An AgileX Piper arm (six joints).
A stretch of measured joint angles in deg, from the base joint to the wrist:
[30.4 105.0 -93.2 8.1 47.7 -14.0]
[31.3 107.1 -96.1 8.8 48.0 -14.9]
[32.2 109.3 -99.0 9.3 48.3 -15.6]
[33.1 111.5 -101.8 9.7 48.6 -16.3]
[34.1 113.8 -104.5 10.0 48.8 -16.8]
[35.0 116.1 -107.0 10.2 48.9 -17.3]
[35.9 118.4 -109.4 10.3 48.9 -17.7]
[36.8 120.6 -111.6 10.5 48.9 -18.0]
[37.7 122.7 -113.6 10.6 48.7 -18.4]
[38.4 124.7 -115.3 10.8 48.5 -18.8]
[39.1 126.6 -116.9 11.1 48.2 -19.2]
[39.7 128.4 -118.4 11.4 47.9 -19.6]
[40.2 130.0 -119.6 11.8 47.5 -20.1]
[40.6 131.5 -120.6 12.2 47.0 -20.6]
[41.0 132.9 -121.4 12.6 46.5 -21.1]
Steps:
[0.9 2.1 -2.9 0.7 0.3 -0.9]
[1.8 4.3 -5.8 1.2 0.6 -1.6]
[2.7 6.5 -8.6 1.6 0.9 -2.3]
[3.7 8.8 -11.3 1.9 1.1 -2.8]
[4.6 11.1 -13.8 2.1 1.2 -3.3]
[5.5 13.4 -16.2 2.2 1.2 -3.7]
[6.4 15.6 -18.4 2.4 1.2 -4.0]
[7.3 17.7 -20.4 2.5 1.0 -4.4]
[8.0 19.7 -22.1 2.7 0.8 -4.8]
[8.7 21.6 -23.7 3.0 0.5 -5.2]
[9.3 23.4 -25.2 3.3 0.2 -5.6]
[9.8 25.0 -26.4 3.7 -0.2 -6.1]
[10.2 26.5 -27.4 4.1 -0.7 -6.6]
[10.6 27.9 -28.2 4.5 -1.2 -7.1]

